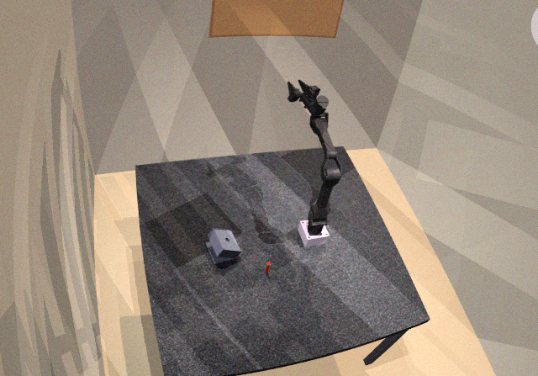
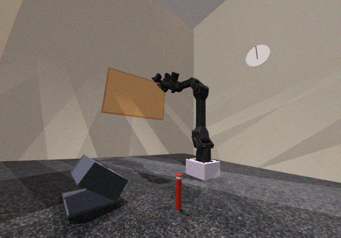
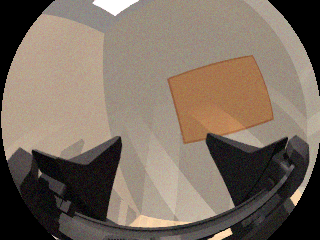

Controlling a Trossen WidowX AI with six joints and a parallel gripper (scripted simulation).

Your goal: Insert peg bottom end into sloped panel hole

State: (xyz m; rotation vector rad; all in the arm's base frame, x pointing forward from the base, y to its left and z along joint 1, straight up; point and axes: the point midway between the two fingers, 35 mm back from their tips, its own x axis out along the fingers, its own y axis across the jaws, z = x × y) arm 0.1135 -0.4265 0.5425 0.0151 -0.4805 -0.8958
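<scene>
My gripper tip is now 650 mm to the right of the red round peg, 570 mm above it and 120 mm short of it. From my gripper tip the other things lie so: grey sloped panel: 570 mm below, 520 mm to the left, 310 mm ahead.
</scene>
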